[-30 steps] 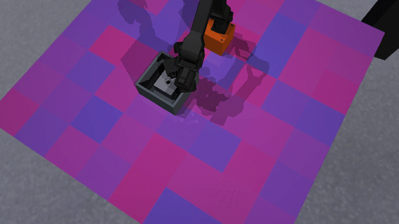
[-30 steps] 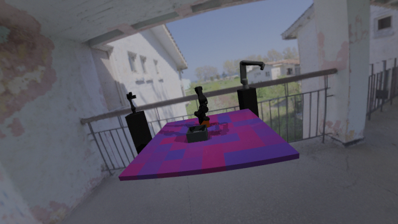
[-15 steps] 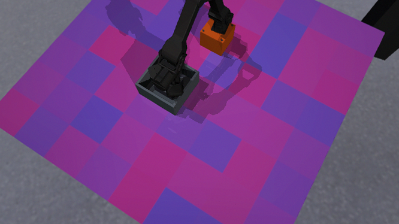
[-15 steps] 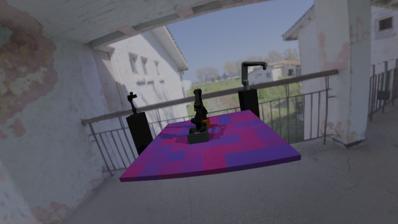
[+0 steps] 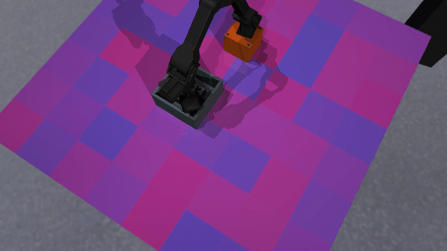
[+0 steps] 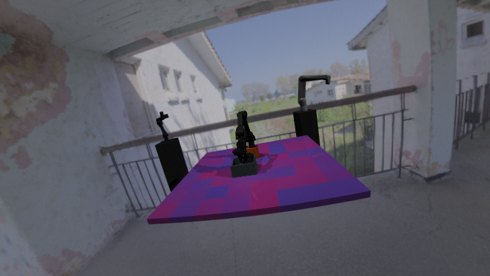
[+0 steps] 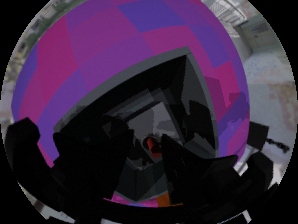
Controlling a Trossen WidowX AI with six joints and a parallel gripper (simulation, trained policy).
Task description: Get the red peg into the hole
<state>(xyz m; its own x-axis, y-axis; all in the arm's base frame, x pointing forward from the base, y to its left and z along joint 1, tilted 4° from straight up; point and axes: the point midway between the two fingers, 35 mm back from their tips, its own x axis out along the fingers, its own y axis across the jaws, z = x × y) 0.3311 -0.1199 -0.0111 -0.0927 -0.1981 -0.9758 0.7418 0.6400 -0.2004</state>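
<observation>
My gripper tip is now 30 mm above the red peg, 20 mm past it and 10 mm to the right of it. Also, from my gripper tip: grey plate (30 mm below, 20 mm behind, 10 mm to the left); then dark grey box (50 mm below, 20 mm behind, 10 mm to the left).
</observation>
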